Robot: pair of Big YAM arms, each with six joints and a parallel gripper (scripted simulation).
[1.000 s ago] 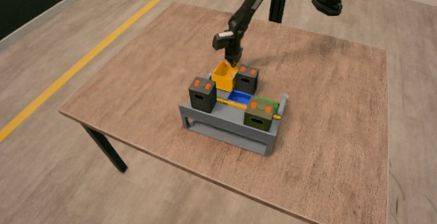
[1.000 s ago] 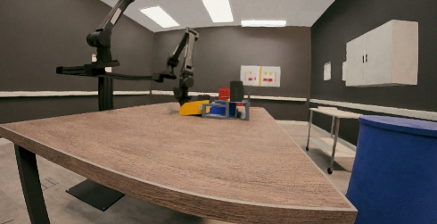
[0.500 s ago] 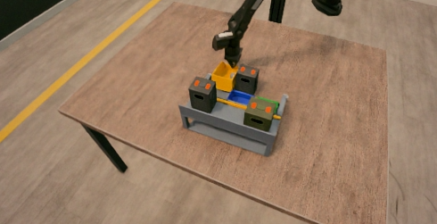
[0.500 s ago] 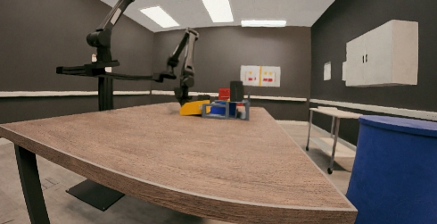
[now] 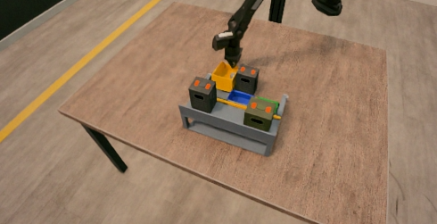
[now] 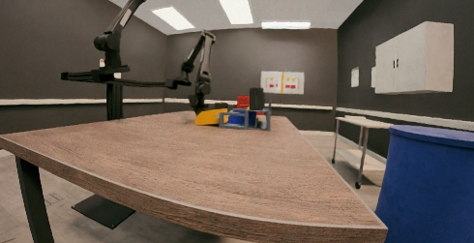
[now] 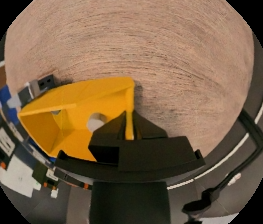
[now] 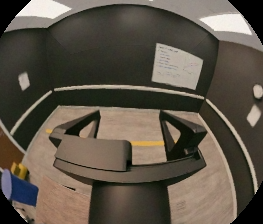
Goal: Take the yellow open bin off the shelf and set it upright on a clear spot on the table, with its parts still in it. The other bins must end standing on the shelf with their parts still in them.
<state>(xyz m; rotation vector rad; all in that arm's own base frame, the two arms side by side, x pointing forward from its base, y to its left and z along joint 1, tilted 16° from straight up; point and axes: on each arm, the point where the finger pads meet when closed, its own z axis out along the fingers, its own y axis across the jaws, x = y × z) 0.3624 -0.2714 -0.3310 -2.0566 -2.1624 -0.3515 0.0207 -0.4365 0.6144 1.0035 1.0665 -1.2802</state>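
The yellow open bin is 80 mm ahead of my left hand, 10 mm to the left of it and 20 mm above it. Also, from my left hand: grey shelf 260 mm ahead, 140 mm to the left, 40 mm above; then dark lidded bin 100 mm ahead, 120 mm to the left, 30 mm above.
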